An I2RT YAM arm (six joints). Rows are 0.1 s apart.
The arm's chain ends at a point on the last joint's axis. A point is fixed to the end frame.
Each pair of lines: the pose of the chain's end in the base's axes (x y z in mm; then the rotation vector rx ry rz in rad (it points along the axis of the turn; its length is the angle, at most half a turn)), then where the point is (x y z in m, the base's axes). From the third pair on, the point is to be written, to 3 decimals.
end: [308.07 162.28 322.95 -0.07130 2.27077 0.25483]
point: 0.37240 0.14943 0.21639
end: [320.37 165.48 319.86 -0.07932 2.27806 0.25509]
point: 0.38405 0.15269 0.21291
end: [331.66 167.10 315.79 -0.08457 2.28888 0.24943]
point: 0.394 0.154 0.208
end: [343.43 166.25 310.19 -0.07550 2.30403 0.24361]
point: 0.404 0.152 0.202
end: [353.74 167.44 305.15 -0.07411 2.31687 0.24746]
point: 0.413 0.154 0.196
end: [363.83 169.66 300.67 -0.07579 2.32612 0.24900]
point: 0.422 0.156 0.191
